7 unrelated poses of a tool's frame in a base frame.
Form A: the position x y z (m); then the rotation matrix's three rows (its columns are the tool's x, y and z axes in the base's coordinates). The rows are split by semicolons.
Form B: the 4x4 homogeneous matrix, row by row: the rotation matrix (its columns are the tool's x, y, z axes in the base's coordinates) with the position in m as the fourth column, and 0 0 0 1 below. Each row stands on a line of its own. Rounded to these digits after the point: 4 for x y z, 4 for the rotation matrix.
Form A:
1: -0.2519 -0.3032 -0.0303; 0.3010 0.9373 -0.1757; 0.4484 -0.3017 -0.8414; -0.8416 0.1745 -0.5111
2: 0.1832 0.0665 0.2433; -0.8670 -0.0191 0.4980; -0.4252 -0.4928 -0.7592; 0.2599 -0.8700 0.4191
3: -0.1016 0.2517 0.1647; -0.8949 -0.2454 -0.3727; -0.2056 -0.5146 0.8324; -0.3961 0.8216 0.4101
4: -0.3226 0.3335 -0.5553; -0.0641 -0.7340 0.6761; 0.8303 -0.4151 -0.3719; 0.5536 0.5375 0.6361
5: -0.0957 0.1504 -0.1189; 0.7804 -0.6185 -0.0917; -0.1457 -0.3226 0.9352; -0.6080 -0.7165 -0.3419
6: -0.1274 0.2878 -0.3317; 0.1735 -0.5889 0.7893; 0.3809 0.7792 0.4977; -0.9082 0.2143 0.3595
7: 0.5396 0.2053 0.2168; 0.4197 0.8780 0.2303; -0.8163 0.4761 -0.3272; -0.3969 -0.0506 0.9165
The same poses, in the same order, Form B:
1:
0.3010 0.9373 -0.1757 -0.2519
0.4484 -0.3017 -0.8414 -0.3032
-0.8416 0.1745 -0.5111 -0.0303
0 0 0 1

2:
-0.8670 -0.0191 0.4980 0.1832
-0.4252 -0.4928 -0.7592 0.0665
0.2599 -0.8700 0.4191 0.2433
0 0 0 1

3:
-0.8949 -0.2454 -0.3727 -0.1016
-0.2056 -0.5146 0.8324 0.2517
-0.3961 0.8216 0.4101 0.1647
0 0 0 1

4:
-0.0641 -0.7340 0.6761 -0.3226
0.8303 -0.4151 -0.3719 0.3335
0.5536 0.5375 0.6361 -0.5553
0 0 0 1

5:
0.7804 -0.6185 -0.0917 -0.0957
-0.1457 -0.3226 0.9352 0.1504
-0.6080 -0.7165 -0.3419 -0.1189
0 0 0 1

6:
0.1735 -0.5889 0.7893 -0.1274
0.3809 0.7792 0.4977 0.2878
-0.9082 0.2143 0.3595 -0.3317
0 0 0 1

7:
0.4197 0.8780 0.2303 0.5396
-0.8163 0.4761 -0.3272 0.2053
-0.3969 -0.0506 0.9165 0.2168
0 0 0 1

